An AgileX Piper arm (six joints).
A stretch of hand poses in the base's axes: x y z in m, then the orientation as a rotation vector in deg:
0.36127 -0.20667 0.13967 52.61 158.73 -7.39
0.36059 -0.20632 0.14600 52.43 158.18 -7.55
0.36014 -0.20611 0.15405 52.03 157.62 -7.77
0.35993 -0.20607 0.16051 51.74 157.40 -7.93
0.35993 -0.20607 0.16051 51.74 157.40 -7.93
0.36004 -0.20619 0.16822 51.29 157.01 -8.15
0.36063 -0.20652 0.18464 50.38 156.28 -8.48
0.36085 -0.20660 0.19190 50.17 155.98 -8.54
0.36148 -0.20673 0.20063 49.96 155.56 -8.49
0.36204 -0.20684 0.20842 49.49 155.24 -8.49
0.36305 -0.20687 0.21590 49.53 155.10 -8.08
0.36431 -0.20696 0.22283 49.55 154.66 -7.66
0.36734 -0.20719 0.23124 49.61 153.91 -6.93
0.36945 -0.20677 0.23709 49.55 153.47 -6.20
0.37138 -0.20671 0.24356 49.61 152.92 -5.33
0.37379 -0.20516 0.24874 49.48 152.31 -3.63
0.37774 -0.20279 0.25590 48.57 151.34 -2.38
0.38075 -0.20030 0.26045 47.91 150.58 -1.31
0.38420 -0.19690 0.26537 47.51 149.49 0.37
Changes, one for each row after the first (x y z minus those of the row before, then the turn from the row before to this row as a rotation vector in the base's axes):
-0.00068 0.00035 0.00633 -0.30 -0.50 0.01
-0.00045 0.00021 0.00805 -0.38 -0.55 0.15
-0.00021 0.00004 0.00646 -0.22 -0.23 0.14
0.00000 0.00000 0.00000 0.00 0.00 0.00
0.00011 -0.00012 0.00771 -0.34 -0.41 0.21
0.00059 -0.00033 0.01642 -0.59 -0.79 0.45
0.00022 -0.00008 0.00726 -0.17 -0.31 0.08
0.00063 -0.00013 0.00873 -0.13 -0.44 0.08
0.00056 -0.00011 0.00779 -0.18 -0.40 0.26
0.00101 -0.00003 0.00748 0.23 -0.22 -0.01
0.00126 -0.00009 0.00693 0.14 -0.50 -0.04
0.00303 -0.00023 0.00841 0.26 -0.85 -0.09
0.00211 0.00042 0.00585 0.33 -0.60 0.04
0.00193 0.00006 0.00647 0.42 -0.70 -0.04
0.00241 0.00155 0.00518 0.91 -0.99 0.17
0.00395 0.00237 0.00716 0.37 -1.40 0.57
0.00301 0.00249 0.00455 0.37 -1.10 0.43
0.00345 0.00340 0.00492 0.76 -1.46 0.27

